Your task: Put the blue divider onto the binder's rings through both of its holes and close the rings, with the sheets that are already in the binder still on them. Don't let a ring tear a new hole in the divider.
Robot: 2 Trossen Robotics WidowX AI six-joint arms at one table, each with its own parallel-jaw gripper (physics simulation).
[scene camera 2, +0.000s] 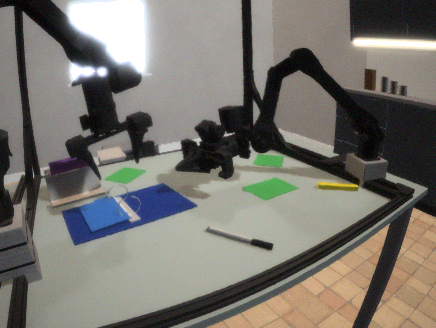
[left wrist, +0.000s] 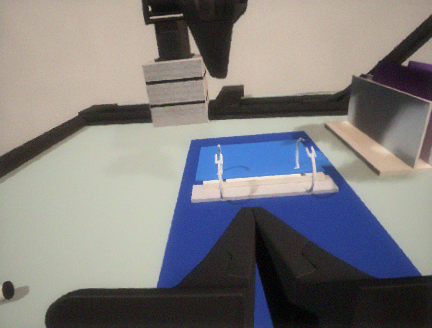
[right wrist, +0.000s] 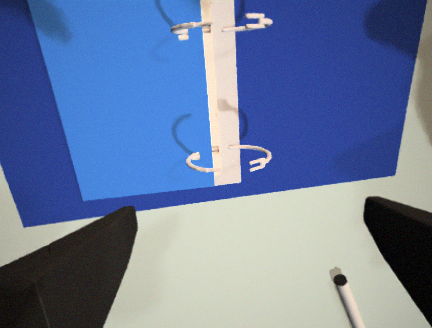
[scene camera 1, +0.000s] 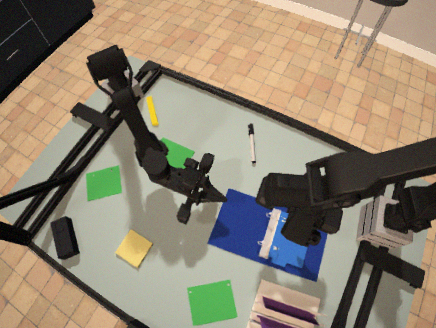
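Seen in the pictures: left gripper, fingertip midpoint: point(scene camera 2: 176, 168) point(left wrist: 251, 217) point(scene camera 1: 227, 200); right gripper, fingertip midpoint: point(scene camera 2: 118, 171) point(left wrist: 220, 78) point(right wrist: 248, 212) point(scene camera 1: 285, 212); left arm's base, link origin: point(scene camera 2: 367, 157) point(scene camera 1: 119, 83); right arm's base, link origin: point(left wrist: 175, 58) point(scene camera 1: 396, 218).
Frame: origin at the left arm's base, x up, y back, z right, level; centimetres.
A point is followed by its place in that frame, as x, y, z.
The dark blue binder point(scene camera 1: 240, 225) @(-6.9, -61.2, 3.9) point(scene camera 2: 162, 200) @(-6.9, -59.1, 2.8) point(left wrist: 300, 227) @(-6.9, -64.2, 4.0) point(right wrist: 320, 90) @(-6.9, -61.3, 2.4) lies open. The lighter blue divider point(scene camera 1: 295, 254) @(-6.1, -77.2, -0.6) point(scene camera 2: 102, 212) @(-5.9, -73.8, -3.0) point(left wrist: 255, 157) @(-5.9, -73.6, -2.8) point(right wrist: 125, 100) @(-6.0, -74.4, -3.0) lies flat on one side of its pale ring plate point(scene camera 1: 271, 235) @(-5.9, -69.1, 0.1) point(right wrist: 227, 75) @(-6.5, -68.5, 0.9). Both rings stand open, their halves apart. A cream strip, perhaps sheet edges, shows along the plate; whether the divider's holes are on the rings I cannot tell. My left gripper point(scene camera 1: 224, 199) @(0.8, -55.1, 3.2) point(left wrist: 251, 217) @(0.8, -55.1, 3.2) is shut and empty, near the binder's bare side. My right gripper point(scene camera 2: 118, 169) @(4.1, -68.0, -3.9) point(right wrist: 248, 212) @(4.1, -68.0, -3.9) is spread wide and empty above the binder's area.
A file rack point(left wrist: 387, 117) @(-2.9, -82.0, 10.8) with purple folders stands beside the binder. A marker point(scene camera 1: 252, 145) @(-6.0, -46.6, -16.7) point(scene camera 2: 240, 237) @(-6.1, -45.6, -18.2) point(right wrist: 348, 300) @(-6.0, -49.1, -14.7), green sheets point(scene camera 1: 212, 302) point(scene camera 2: 270, 188), a yellow pad point(scene camera 1: 134, 248) @(-6.2, -45.8, 29.2), a black block point(scene camera 1: 65, 237) @(-3.7, -30.9, 42.0) and a yellow stick point(scene camera 1: 152, 111) @(-5.9, -13.6, -2.5) point(scene camera 2: 337, 186) @(-6.1, -13.4, -3.4) lie around.
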